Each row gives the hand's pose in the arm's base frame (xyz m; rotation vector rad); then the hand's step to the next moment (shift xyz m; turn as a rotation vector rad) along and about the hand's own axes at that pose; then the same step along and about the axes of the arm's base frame.
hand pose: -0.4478 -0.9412 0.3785 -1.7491 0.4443 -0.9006
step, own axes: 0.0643 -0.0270 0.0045 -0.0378 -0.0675 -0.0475
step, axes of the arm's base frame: 0.0414 -0.0308 0.0471 -0.0689 0.0195 0.0558
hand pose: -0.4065 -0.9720 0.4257 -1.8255 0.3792 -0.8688
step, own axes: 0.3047 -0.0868 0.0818 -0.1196 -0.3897 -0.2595
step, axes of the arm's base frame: 0.2565 -0.0959 0.1791 -0.3193 0.0621 0.3573
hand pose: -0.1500 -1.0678 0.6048 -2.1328 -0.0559 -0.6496
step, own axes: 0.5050 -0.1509 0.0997 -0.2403 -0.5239 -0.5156
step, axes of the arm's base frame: 0.4376 0.0721 0.3017 -0.5694 -0.0293 0.5224
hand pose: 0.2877 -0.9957 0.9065 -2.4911 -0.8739 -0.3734
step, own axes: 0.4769 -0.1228 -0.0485 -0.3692 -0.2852 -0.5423
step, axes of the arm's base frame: 0.2788 0.3046 0.2726 -0.5166 -0.2732 0.4127
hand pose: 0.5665 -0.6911 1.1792 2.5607 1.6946 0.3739
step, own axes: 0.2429 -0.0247 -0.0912 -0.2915 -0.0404 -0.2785
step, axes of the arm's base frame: 0.0472 0.2230 0.1263 -0.2076 -0.2756 0.2125
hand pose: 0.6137 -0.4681 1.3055 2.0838 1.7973 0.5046
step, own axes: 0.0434 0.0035 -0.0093 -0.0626 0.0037 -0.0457
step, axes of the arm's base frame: 0.0045 0.0427 0.0118 -0.0271 -0.0613 0.0391
